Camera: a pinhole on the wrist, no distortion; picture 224 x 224 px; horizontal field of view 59.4 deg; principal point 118.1 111.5 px. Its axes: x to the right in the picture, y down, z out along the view. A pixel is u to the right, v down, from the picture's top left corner.
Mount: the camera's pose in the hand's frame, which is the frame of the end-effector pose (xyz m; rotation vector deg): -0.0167 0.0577 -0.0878 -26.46 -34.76 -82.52
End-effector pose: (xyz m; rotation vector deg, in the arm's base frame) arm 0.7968 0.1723 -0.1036 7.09 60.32 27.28
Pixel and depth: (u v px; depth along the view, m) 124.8 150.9 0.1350
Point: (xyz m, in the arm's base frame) 0.7678 0.2996 -0.0445
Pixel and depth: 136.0 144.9 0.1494
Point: 0.7803 0.3022 -0.0332
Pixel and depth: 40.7 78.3 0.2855
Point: 0.7040 0.4227 0.1066
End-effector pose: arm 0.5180 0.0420 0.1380 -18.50 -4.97 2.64
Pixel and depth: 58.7 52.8 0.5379
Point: 0.2456 0.5762 0.1570
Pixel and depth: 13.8 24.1 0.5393
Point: 0.1687 0.6298 0.0438
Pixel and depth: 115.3 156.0 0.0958
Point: 0.5101 0.1521 0.0861
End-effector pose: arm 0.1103 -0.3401 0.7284 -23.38 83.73 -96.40
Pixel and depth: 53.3 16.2 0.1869
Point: 0.2750 -0.2402 0.5678
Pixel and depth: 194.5 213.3 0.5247
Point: 0.4192 -0.7837 0.5586
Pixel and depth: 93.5 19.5 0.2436
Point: 0.3396 -0.2581 0.5830
